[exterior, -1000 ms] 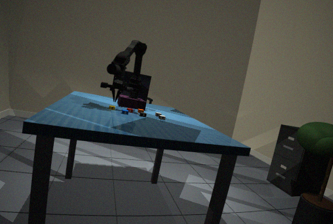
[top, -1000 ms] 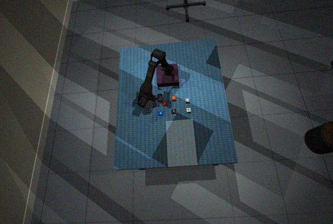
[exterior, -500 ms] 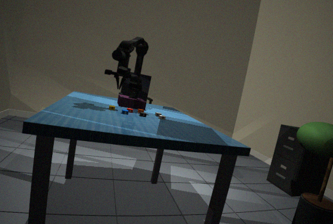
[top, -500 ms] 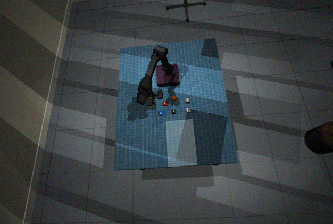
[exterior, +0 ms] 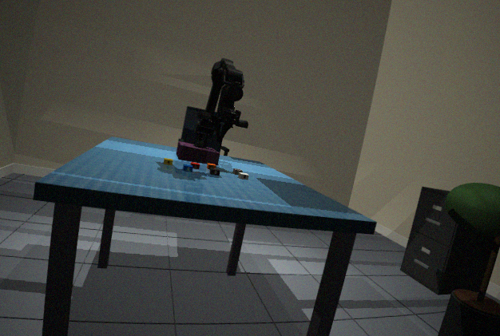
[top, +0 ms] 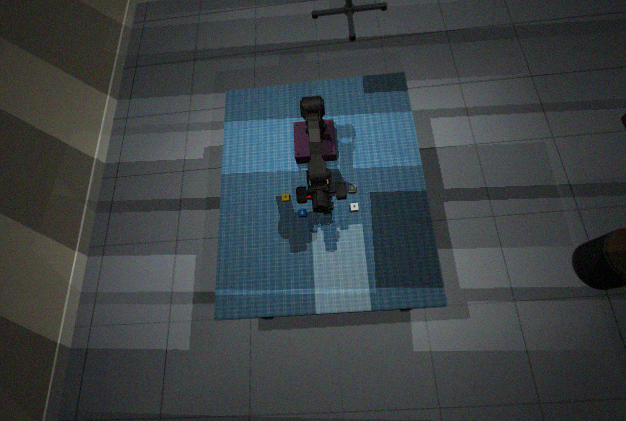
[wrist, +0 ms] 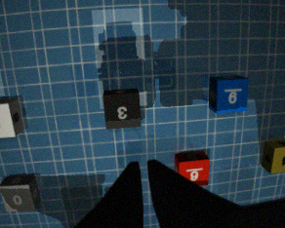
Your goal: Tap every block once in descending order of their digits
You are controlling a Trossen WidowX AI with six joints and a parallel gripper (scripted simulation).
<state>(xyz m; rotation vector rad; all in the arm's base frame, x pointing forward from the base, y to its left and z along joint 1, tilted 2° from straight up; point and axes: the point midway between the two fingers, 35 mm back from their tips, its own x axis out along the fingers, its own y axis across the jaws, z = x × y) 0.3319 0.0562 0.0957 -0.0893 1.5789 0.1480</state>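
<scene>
Right now the black block is 1 cm to the left of my gripper tip and 11 cm below it. The rest, counted from my gripper tip: blue block: 2 cm ahead, 10 cm to the right, 11 cm below; red block: 7 cm behind, 7 cm to the right, 11 cm below; orange block: 12 cm behind, 11 cm below.
</scene>
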